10 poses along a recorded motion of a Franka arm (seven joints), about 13 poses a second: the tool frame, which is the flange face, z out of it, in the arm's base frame.
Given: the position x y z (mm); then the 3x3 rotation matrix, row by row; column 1 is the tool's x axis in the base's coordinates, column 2 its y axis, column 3 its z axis. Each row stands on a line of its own.
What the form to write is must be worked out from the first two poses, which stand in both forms.
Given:
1:
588 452 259
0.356 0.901 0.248
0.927 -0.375 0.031
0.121 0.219 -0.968
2:
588 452 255
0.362 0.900 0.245
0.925 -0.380 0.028
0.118 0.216 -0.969
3:
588 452 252
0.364 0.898 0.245
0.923 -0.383 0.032
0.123 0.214 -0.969
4:
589 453 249
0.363 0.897 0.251
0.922 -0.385 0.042
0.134 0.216 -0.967
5:
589 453 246
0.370 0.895 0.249
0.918 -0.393 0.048
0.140 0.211 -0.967
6:
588 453 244
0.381 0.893 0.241
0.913 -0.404 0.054
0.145 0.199 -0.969
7:
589 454 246
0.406 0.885 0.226
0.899 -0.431 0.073
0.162 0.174 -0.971
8:
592 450 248
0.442 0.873 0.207
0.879 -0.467 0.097
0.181 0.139 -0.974
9:
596 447 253
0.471 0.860 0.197
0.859 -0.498 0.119
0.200 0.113 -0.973
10:
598 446 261
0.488 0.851 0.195
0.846 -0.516 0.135
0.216 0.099 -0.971
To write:
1:
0.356 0.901 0.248 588
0.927 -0.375 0.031 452
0.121 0.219 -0.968 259
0 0 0 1

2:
0.362 0.900 0.245 588
0.925 -0.380 0.028 452
0.118 0.216 -0.969 255
0 0 0 1

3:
0.364 0.898 0.245 588
0.923 -0.383 0.032 452
0.123 0.214 -0.969 252
0 0 0 1

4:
0.363 0.897 0.251 589
0.922 -0.385 0.042 453
0.134 0.216 -0.967 249
0 0 0 1

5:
0.370 0.895 0.249 589
0.918 -0.393 0.048 453
0.140 0.211 -0.967 246
0 0 0 1

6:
0.381 0.893 0.241 588
0.913 -0.404 0.054 453
0.145 0.199 -0.969 244
0 0 0 1

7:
0.406 0.885 0.226 589
0.899 -0.431 0.073 454
0.162 0.174 -0.971 246
0 0 0 1

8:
0.442 0.873 0.207 592
0.879 -0.467 0.097 450
0.181 0.139 -0.974 248
0 0 0 1

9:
0.471 0.860 0.197 596
0.859 -0.498 0.119 447
0.200 0.113 -0.973 253
0 0 0 1

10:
0.488 0.851 0.195 598
0.846 -0.516 0.135 446
0.216 0.099 -0.971 261
0 0 0 1

